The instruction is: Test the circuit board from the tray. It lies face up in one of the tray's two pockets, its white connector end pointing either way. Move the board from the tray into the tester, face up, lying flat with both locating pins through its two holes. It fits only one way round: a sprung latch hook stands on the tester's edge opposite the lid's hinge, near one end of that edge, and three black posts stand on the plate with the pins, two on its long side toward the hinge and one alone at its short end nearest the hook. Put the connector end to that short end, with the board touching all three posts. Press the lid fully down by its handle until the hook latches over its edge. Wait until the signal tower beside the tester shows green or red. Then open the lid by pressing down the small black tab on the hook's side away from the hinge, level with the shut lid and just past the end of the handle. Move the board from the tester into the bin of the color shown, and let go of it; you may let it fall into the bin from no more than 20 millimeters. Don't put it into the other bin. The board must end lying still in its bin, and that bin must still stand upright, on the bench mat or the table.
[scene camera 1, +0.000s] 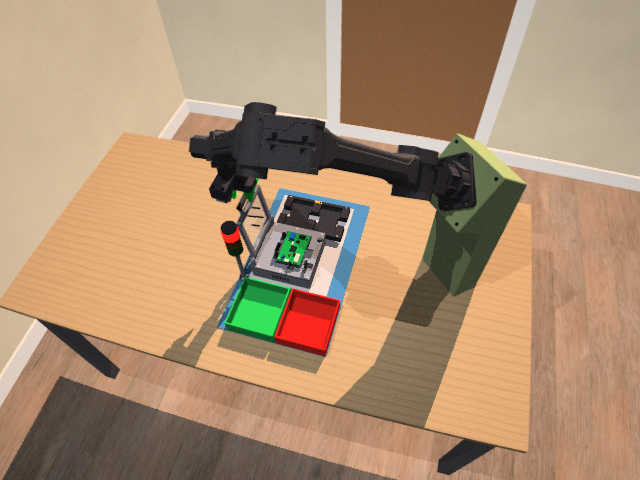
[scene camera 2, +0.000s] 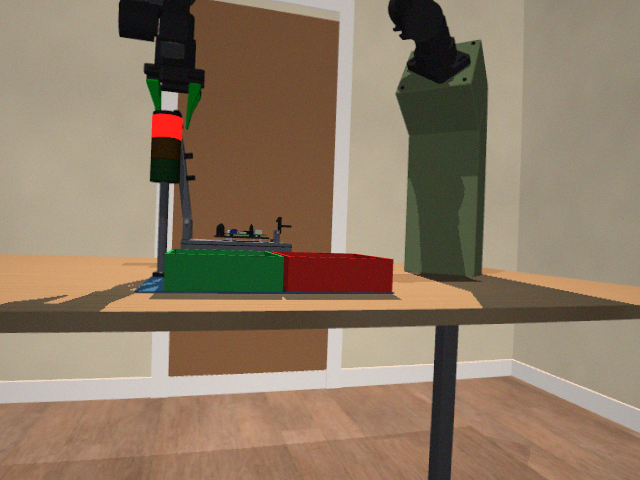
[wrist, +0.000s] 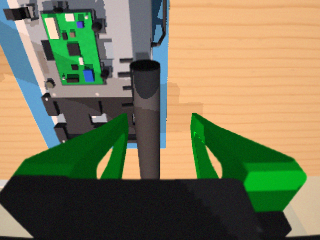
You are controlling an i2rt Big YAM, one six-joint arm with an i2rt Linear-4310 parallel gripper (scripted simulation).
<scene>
A green bin shows in scene camera 1 and in scene camera 2; in the wrist view it is out of frame. A red bin shows in scene camera 1 and in scene camera 2; in the wrist view it is out of frame. One and the same spot on the red bin: (scene camera 2: 303, 271) is (scene camera 1: 282, 341). One and the same spot on the green bin: (scene camera 2: 203, 270) is (scene camera 1: 240, 330).
</scene>
